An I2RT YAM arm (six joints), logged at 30 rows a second.
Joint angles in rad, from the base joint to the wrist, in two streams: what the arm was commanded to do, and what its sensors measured. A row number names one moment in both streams.
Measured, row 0:
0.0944, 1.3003, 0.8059, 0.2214, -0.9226, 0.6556
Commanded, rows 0 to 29:
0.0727, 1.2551, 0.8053, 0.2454, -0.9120, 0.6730
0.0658, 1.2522, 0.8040, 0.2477, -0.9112, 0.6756
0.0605, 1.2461, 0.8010, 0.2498, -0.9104, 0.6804
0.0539, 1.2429, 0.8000, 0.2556, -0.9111, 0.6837
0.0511, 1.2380, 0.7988, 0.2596, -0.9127, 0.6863
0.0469, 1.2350, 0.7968, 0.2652, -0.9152, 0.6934
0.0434, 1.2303, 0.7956, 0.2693, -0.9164, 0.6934
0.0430, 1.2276, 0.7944, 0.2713, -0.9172, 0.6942
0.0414, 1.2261, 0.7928, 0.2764, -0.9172, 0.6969
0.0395, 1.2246, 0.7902, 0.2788, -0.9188, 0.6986
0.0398, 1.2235, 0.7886, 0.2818, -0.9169, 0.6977
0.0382, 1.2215, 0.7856, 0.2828, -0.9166, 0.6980
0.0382, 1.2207, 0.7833, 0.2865, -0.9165, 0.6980
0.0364, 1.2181, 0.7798, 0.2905, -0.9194, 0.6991
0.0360, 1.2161, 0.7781, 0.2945, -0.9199, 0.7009
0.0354, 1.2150, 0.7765, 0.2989, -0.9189, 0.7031
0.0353, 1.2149, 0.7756, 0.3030, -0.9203, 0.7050
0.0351, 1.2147, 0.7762, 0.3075, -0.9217, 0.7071
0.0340, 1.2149, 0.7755, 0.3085, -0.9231, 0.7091
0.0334, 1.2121, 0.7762, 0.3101, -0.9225, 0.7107
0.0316, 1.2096, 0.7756, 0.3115, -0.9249, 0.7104
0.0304, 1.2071, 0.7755, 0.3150, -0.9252, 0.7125
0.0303, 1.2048, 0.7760, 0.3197, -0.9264, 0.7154
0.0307, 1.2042, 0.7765, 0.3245, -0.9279, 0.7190
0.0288, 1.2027, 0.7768, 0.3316, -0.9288, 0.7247
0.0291, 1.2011, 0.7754, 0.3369, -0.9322, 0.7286
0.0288, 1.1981, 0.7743, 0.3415, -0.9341, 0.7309
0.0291, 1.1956, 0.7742, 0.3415, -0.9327, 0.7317
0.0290, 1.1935, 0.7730, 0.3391, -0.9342, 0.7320
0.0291, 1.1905, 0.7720, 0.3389, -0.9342, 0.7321
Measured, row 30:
0.0334, 1.2278, 0.7670, 0.2909, -0.9165, 0.7185
